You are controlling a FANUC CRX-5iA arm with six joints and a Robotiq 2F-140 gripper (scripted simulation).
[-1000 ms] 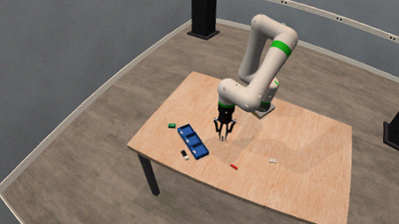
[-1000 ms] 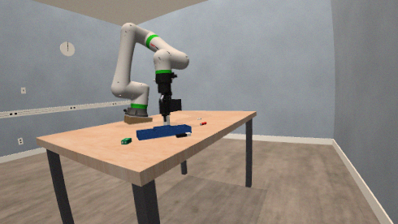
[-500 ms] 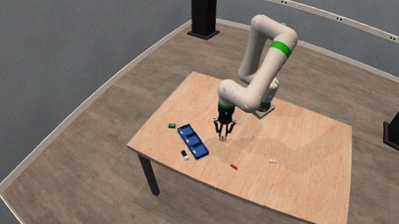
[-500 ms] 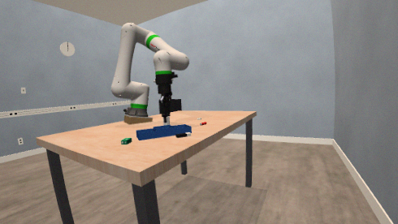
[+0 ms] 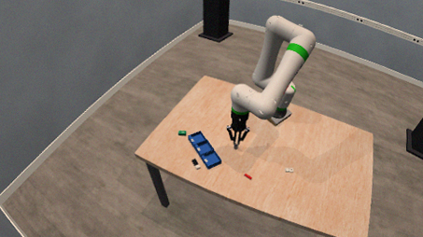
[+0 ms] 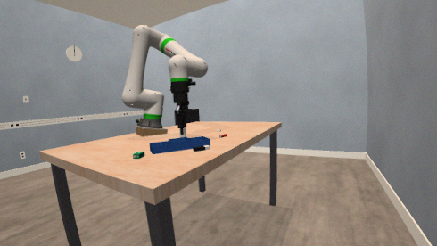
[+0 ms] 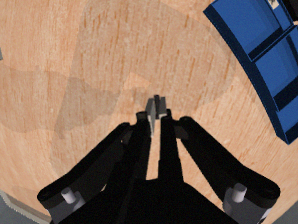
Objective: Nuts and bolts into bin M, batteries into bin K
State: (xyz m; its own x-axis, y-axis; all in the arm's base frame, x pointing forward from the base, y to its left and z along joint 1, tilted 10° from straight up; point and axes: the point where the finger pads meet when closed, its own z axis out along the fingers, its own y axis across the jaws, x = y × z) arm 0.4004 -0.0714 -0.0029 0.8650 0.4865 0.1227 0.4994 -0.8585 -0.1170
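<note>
The joined blue bins lies 13 cm to the right of my hand, 13 cm ahead of it and 1 cm below it. Also, from my hand: red battery (17 cm to the left, 14 cm ahead, 3 cm below); small dark bolt (3 cm below, 1 cm behind); small white piece (34 cm to the left, 3 cm below, 3 cm behind).
</note>
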